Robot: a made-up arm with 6 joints.
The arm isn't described. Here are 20 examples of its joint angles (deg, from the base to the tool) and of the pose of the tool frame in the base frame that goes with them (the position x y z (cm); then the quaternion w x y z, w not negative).
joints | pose
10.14 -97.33 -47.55 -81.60 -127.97 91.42 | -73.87 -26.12 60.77 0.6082 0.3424 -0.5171 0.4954
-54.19 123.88 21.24 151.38 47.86 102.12 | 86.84 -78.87 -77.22 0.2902 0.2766 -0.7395 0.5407
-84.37 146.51 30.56 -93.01 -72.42 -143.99 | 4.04 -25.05 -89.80 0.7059 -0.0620 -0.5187 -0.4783
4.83 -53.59 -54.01 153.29 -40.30 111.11 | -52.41 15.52 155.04 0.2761 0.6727 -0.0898 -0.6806
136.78 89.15 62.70 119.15 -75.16 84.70 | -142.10 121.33 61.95 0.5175 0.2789 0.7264 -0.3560
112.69 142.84 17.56 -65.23 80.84 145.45 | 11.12 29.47 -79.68 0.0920 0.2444 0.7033 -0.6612
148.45 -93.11 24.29 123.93 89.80 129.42 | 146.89 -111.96 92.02 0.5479 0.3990 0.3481 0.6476
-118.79 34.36 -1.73 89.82 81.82 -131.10 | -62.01 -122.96 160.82 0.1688 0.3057 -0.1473 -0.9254
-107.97 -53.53 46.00 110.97 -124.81 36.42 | 53.38 127.39 181.85 0.5949 0.3679 -0.3706 0.6111
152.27 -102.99 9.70 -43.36 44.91 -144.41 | 135.61 -40.80 87.01 0.4257 0.0782 -0.7588 -0.4867
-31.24 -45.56 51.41 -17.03 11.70 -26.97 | -93.12 23.51 209.67 0.0256 -0.5727 0.7691 0.2826
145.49 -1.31 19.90 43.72 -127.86 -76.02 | -17.34 39.18 227.90 0.8496 -0.2152 -0.4289 -0.2188
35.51 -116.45 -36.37 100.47 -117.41 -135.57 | -111.77 -82.54 57.14 0.3411 -0.4584 -0.0704 0.8177
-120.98 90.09 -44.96 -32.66 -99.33 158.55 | -66.31 -60.40 33.34 0.4376 0.5867 -0.3489 -0.5853
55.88 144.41 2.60 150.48 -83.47 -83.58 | 10.60 44.63 -95.70 0.5087 -0.3194 -0.6273 0.4957
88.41 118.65 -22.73 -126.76 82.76 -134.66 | -6.39 56.86 -19.21 0.1755 0.5440 -0.1932 -0.7975
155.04 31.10 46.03 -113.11 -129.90 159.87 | -114.84 43.23 157.68 0.2746 -0.8262 -0.4470 -0.2054
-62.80 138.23 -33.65 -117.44 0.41 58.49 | 27.01 -22.50 -27.07 0.0106 -0.4130 0.8098 -0.4164
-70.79 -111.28 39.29 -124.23 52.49 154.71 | -38.90 153.82 62.31 0.5889 0.0152 0.7381 0.3289
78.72 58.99 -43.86 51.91 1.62 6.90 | 46.28 112.84 66.80 0.6873 -0.2104 -0.2976 0.6283
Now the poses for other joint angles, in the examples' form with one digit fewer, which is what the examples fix.
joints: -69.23 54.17 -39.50 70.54 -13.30 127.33
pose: 35.4 -133.1 78.4 0.782 -0.099 -0.285 0.546
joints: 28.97 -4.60 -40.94 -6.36 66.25 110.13
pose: 51.8 -13.5 156.4 0.150 -0.270 -0.951 -0.014
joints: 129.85 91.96 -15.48 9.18 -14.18 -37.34
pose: -53.1 108.6 -1.8 0.698 -0.489 -0.392 0.347
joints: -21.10 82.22 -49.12 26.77 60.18 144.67
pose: 91.9 -68.7 21.1 0.603 -0.168 -0.590 0.509
